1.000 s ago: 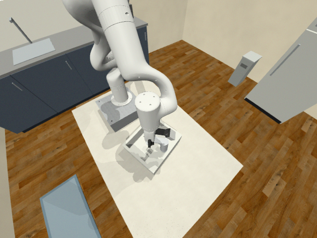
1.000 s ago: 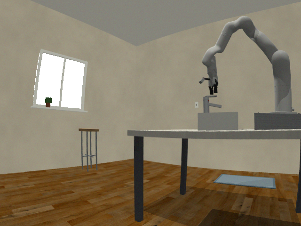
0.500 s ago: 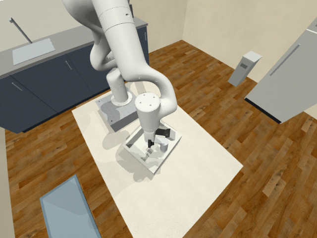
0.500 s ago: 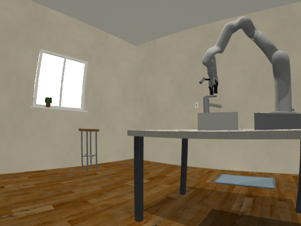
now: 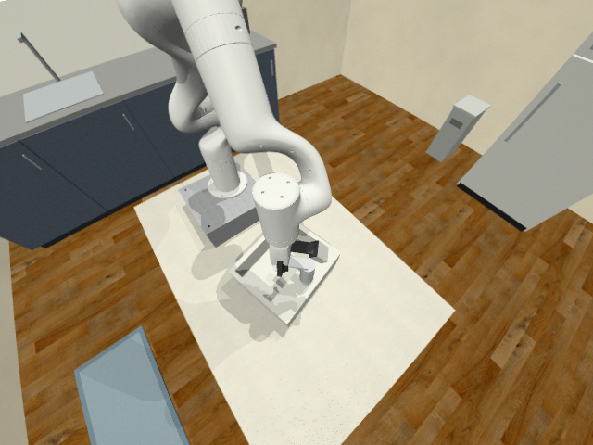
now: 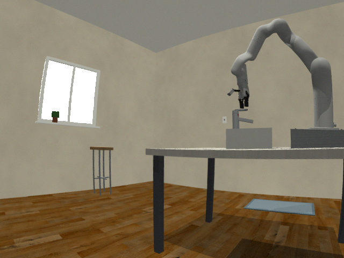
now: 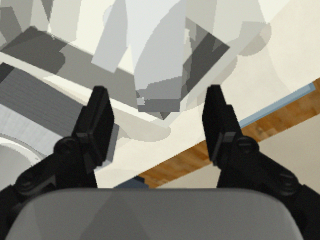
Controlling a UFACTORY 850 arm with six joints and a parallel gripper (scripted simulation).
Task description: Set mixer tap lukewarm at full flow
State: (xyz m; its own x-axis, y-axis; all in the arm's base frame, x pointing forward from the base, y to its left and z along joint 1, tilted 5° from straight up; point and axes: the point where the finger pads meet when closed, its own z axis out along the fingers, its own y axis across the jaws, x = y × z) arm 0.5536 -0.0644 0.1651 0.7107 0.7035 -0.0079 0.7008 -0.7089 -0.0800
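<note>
Right now the grey lever is 40 mm below my hand, 20 mm to the left of it and 20 mm ahead of it. The rest, counted from my hand: grey mixer tap (80 mm below, 30 mm to the left, 30 mm ahead); sink basin (270 mm below, 60 mm behind, 30 mm to the left).
</note>
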